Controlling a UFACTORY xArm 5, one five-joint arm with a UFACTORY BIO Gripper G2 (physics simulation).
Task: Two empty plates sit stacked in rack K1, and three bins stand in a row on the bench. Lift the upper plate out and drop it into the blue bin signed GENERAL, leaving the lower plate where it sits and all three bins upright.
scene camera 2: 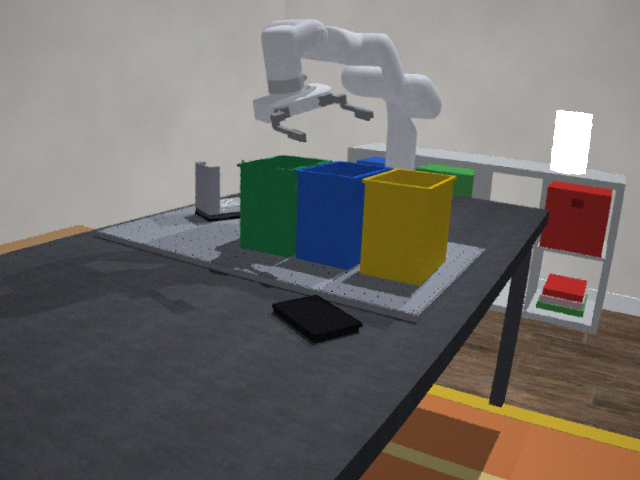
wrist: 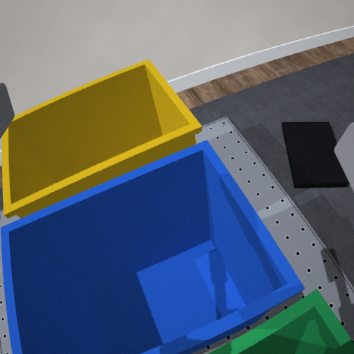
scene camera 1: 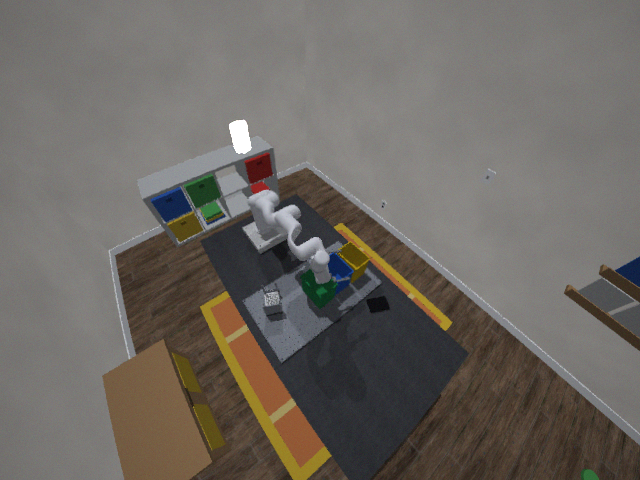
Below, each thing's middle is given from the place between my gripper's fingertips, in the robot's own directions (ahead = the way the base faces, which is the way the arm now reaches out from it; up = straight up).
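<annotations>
Distances counted from my hand: blue bin (scene camera 2: 330, 203), 2 cm to the right, 5 cm behind, 18 cm below; yellow bin (scene camera 2: 406, 217), 12 cm to the left, 7 cm behind, 18 cm below; black well plate (scene camera 2: 314, 317), 14 cm to the left, 22 cm ahead, 27 cm below; green bin (scene camera 2: 268, 187), 15 cm to the right, 2 cm behind, 18 cm below.
</annotations>
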